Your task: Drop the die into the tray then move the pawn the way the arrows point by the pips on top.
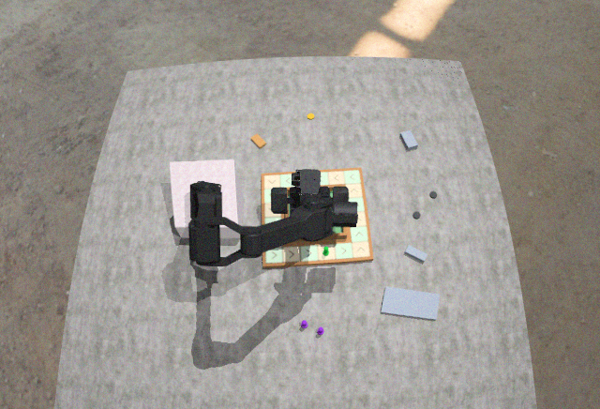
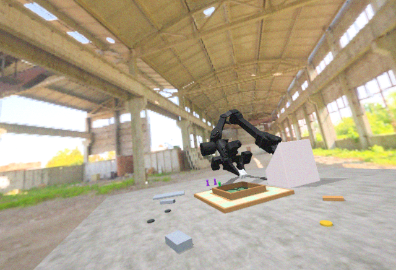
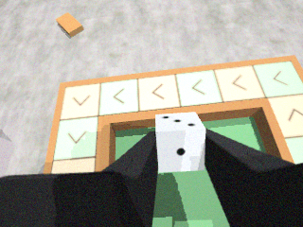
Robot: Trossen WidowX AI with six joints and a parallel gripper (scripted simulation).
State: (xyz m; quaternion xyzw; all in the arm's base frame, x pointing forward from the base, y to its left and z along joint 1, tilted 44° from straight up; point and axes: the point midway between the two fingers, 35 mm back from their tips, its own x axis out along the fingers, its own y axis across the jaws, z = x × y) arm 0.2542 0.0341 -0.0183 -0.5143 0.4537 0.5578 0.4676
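Right now my gripper tip is 140 mm to the left of the green pawn, 60 mm short of it and 50 mm above it. Also, from my gripper tip: green dice tray: 70 mm below, 30 mm to the right, 20 mm ahead; orange tile: 210 mm to the left, 180 mm behind, 80 mm below; white die: right at my gripper tip.
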